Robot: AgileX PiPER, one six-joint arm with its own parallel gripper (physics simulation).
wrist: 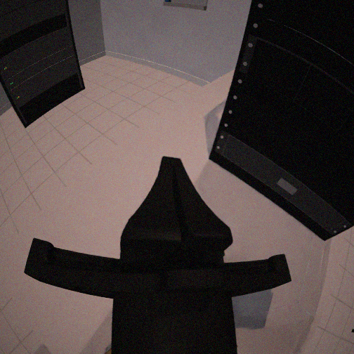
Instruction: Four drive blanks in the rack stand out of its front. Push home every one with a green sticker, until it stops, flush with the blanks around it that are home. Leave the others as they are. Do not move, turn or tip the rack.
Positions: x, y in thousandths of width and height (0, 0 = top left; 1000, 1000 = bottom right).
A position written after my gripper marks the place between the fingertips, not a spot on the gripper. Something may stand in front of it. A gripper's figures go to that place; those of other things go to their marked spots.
My gripper (476, 470) is 0.14 m from the lens. A black rack (790, 371) is 0.45 m from the lens.
